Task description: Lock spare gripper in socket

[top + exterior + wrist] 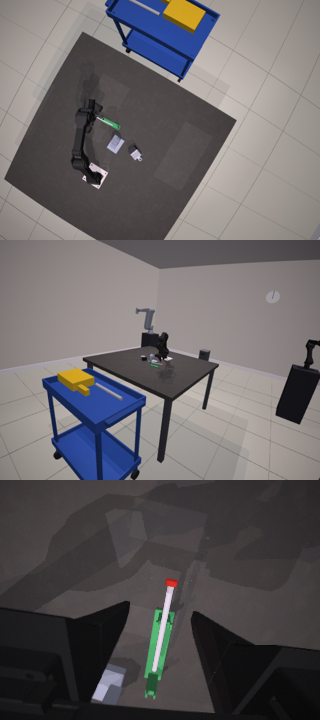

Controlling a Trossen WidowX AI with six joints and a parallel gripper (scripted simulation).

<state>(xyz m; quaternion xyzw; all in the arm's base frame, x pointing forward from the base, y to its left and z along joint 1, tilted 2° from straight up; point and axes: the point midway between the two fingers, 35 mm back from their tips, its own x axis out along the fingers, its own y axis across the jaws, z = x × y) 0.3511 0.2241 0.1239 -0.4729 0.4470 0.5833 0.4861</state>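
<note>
My gripper tip is 2 cm short of the green flat bracket, 10 cm to the left of it and 7 cm above it. Also, from my gripper tip: spare gripper 5 cm behind, 36 cm to the right, 7 cm below; grey mount 6 cm behind, 20 cm to the right, 3 cm below.
</note>
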